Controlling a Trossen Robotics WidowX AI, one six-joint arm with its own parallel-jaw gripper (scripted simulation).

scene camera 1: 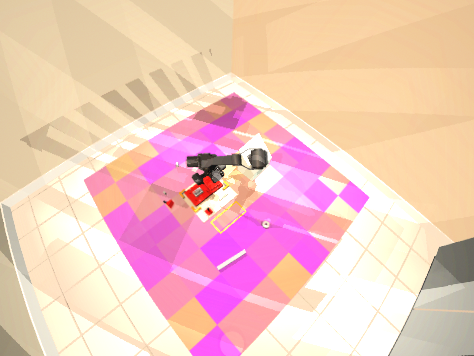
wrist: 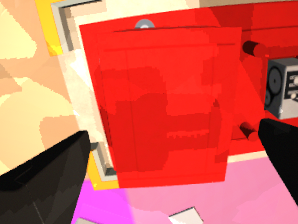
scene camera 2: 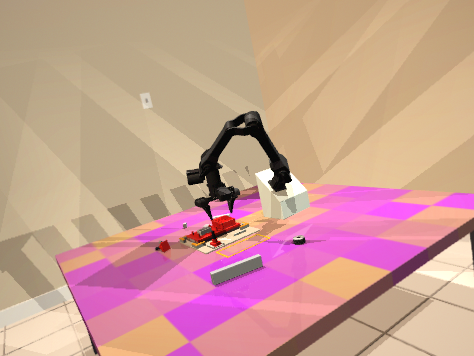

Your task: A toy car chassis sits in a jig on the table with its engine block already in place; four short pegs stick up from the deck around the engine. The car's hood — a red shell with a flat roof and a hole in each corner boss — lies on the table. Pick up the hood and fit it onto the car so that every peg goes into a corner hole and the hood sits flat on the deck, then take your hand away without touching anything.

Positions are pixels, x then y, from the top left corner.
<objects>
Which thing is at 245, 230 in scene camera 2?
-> A jig.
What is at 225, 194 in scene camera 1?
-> A jig.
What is the gripper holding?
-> Nothing.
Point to a red hood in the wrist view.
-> At 169, 92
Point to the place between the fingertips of the gripper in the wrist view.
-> At 175, 132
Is the gripper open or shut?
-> Open.
</objects>
